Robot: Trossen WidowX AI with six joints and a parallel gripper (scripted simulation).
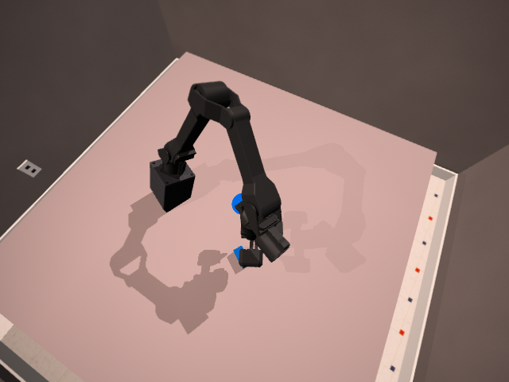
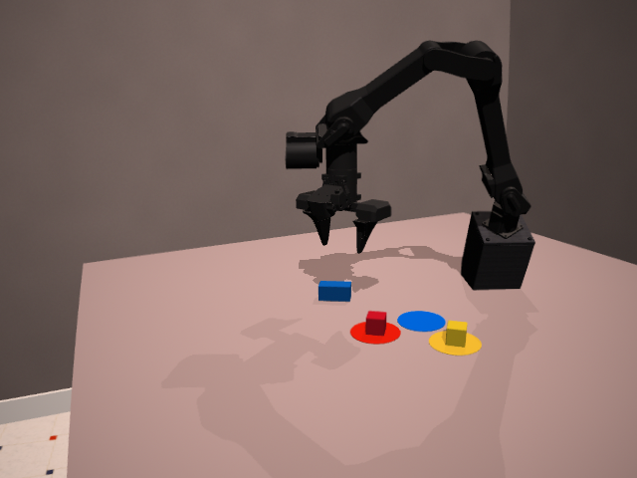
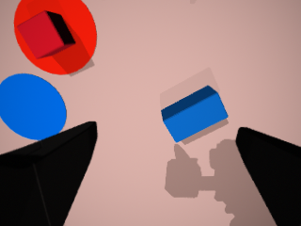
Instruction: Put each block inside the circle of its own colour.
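Now: hand 14 cm above the blue block, 5 cm to the left of it and 2 cm past it. From my hand the other things lie so: blue circle 16 cm below, 14 cm to the left, 8 cm behind; then red block 14 cm below, 12 cm to the left, 1 cm ahead; then red circle 16 cm below, 12 cm to the left, 1 cm ahead.
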